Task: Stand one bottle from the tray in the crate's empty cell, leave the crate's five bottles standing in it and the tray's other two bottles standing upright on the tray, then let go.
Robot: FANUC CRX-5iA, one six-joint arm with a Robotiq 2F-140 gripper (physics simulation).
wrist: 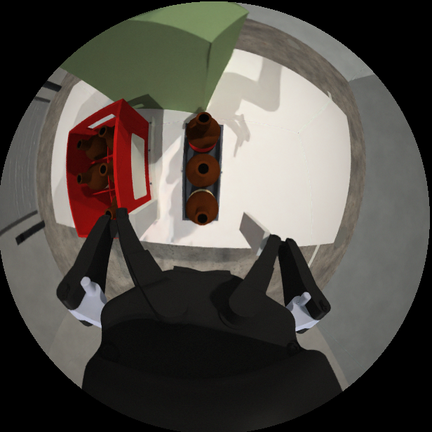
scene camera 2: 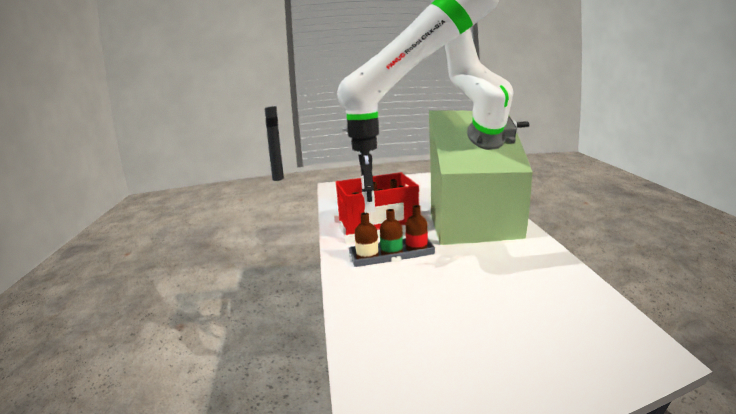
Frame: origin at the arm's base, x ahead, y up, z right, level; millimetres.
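Seen in the pictures: gripper, fingertip midpoint: (scene camera 2: 368,203); arm's base, link origin: (scene camera 2: 486,135).
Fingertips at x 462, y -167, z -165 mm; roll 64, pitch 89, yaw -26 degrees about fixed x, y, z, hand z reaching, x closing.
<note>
Offsets run from my fingertips to a thing's top centre. "*": to the spot under its first point. Level surfaces: height alone.
Three brown bottles stand upright in a row on the dark tray {* dx +6, dy -178, dz -53 mm} (scene camera 2: 371,261) (wrist: 220,145): a cream-label bottle {dx +15, dy -30, dz -6 mm} (scene camera 2: 366,242) (wrist: 202,204), a green-label bottle {dx -67, dy -30, dz +5 mm} (scene camera 2: 391,234) (wrist: 203,170) and a red-label bottle {dx -156, dy -30, dz +20 mm} (scene camera 2: 416,231) (wrist: 202,132). The red crate {dx -47, dy -15, dz +248 mm} (scene camera 2: 351,213) (wrist: 123,155) stands beside the tray. Several brown bottles (wrist: 93,147) stand in it; bare red shows at its lower left in the wrist view. My gripper (scene camera 2: 369,200) (wrist: 199,214) is wide open and empty, pointing down, near and above the cream-label bottle's mouth. One finger overlaps the crate's near corner in the wrist view.
A green block (scene camera 2: 481,205) (wrist: 165,65) bearing the arm's base stands beside the crate and tray. The white table {dy -190 mm} (scene camera 2: 463,329) (wrist: 285,165) has an edge close to the cream-label bottle's end of the tray. A dark post (scene camera 2: 274,144) stands beyond the table.
</note>
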